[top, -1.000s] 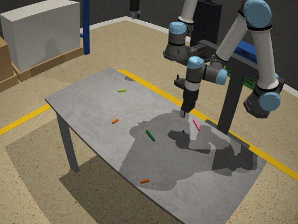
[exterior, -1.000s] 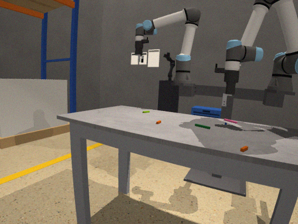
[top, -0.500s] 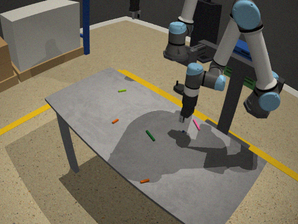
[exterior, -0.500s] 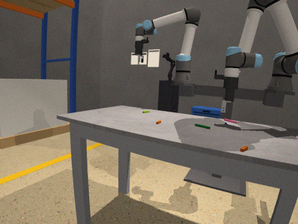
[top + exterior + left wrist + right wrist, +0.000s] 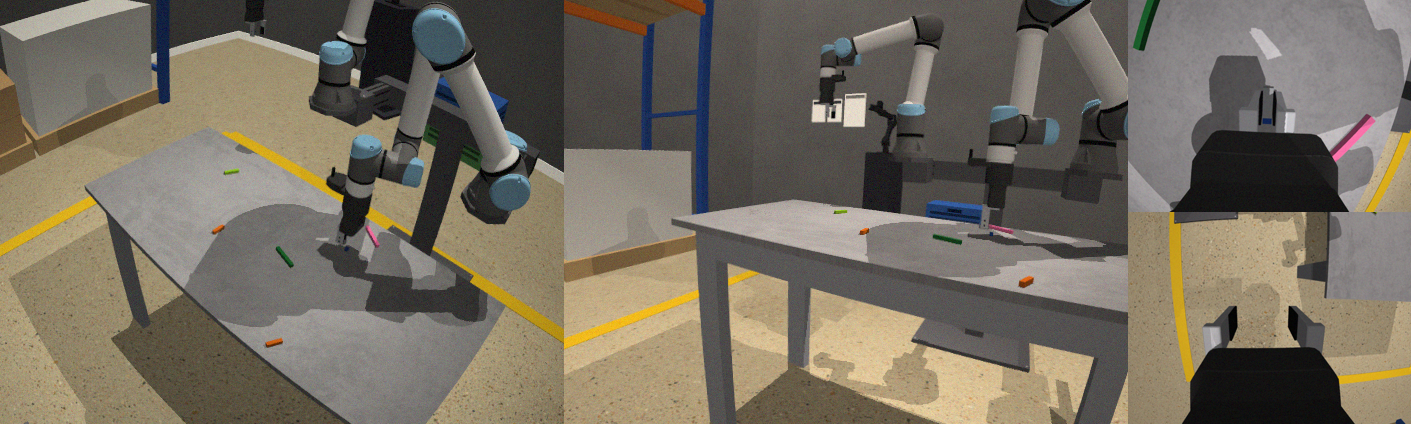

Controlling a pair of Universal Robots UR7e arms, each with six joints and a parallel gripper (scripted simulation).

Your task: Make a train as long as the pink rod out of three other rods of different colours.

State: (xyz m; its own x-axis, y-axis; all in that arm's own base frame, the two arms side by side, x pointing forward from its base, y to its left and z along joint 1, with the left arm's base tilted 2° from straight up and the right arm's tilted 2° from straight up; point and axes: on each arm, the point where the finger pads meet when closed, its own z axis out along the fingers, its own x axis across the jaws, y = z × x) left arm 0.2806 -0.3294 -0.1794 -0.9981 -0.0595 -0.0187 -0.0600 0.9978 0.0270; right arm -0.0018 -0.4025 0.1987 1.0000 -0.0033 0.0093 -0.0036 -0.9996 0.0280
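My left gripper is now 10 mm past the blue rod, 20 mm to the right of it and 30 mm above it. From my left hand the other things lie so: pink rod 110 mm behind, 30 mm to the left, 30 mm below; green rod 160 mm ahead, 60 mm to the right, 30 mm below; grey rod 20 mm below.
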